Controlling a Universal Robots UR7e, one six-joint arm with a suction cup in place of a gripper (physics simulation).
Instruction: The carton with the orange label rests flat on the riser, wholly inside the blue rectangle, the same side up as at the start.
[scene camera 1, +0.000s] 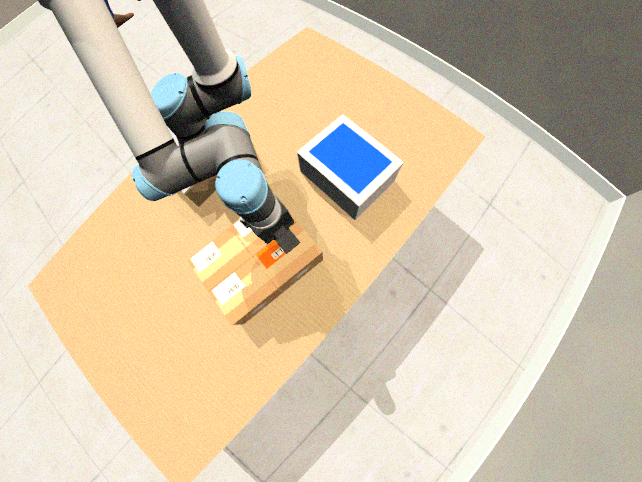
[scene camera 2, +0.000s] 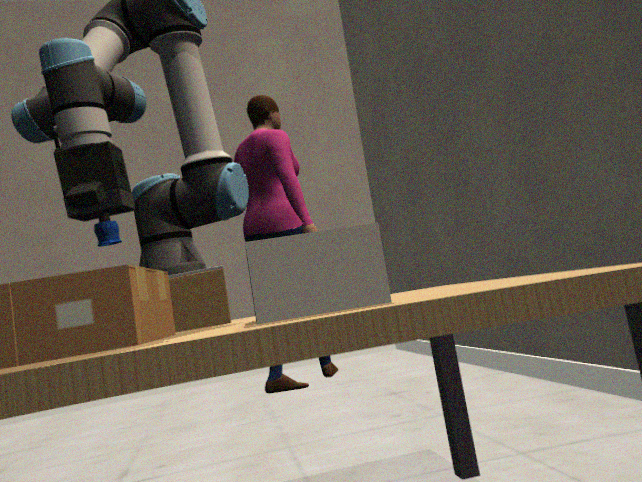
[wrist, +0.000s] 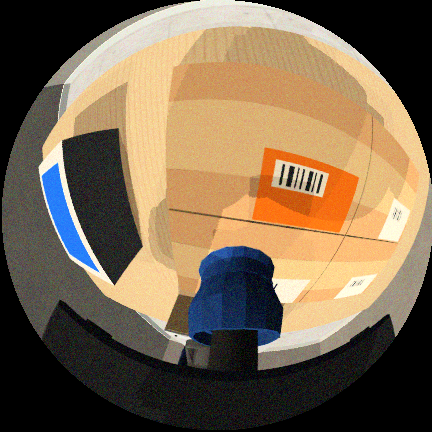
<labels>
riser: scene camera 1; scene camera 2 294, 276; wrist
same spot on riser: (wrist: 82, 181) = (scene camera 1: 340, 194)
</labels>
